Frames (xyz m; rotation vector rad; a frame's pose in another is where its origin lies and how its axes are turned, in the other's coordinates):
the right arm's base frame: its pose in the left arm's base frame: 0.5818 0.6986 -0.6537 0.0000 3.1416 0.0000
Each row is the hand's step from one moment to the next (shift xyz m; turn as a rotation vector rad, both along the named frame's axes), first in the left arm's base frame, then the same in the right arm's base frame.
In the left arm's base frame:
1: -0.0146 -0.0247 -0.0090 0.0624 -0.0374 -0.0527
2: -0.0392 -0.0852 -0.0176 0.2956 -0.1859 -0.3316
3: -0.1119 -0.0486 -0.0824 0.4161 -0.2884 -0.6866
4: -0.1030 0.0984 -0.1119 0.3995 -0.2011 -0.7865
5: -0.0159 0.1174 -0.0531 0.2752 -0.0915 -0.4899
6: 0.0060 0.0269 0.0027 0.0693 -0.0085 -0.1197
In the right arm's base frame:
1: 0.0146 -0.0247 0.0090 -0.0624 -0.0374 0.0527
2: 0.0392 -0.0852 0.0176 -0.2956 -0.1859 0.3316
3: 0.1119 -0.0486 0.0824 -0.4161 -0.2884 0.6866
4: 0.1030 0.0984 0.1119 -0.3995 -0.2011 0.7865
5: 0.0159 0.1174 0.0531 -0.2752 -0.0915 0.4899
6: -0.0060 0.0269 -0.0027 -0.0693 -0.0085 0.1197

